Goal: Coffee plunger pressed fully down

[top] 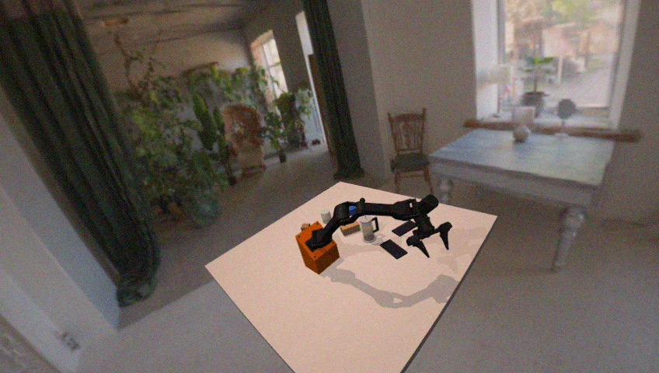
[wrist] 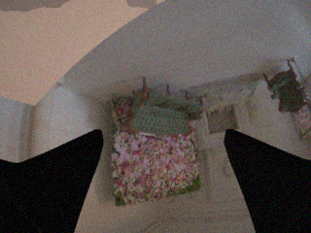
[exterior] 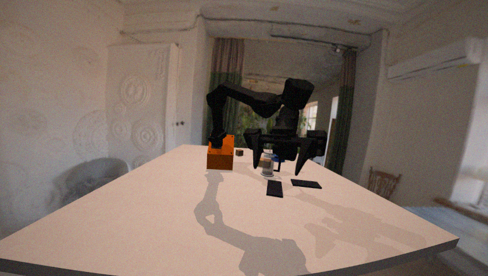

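Now: the coffee press 16 cm ahead of my gripper tip, 50 cm to the left of it and 9 cm below it. From my gripper tip the other things lie so: small brown cube: 1 cm behind, 91 cm to the left, 19 cm below; then tan block: 14 cm ahead, 66 cm to the left, 19 cm below.
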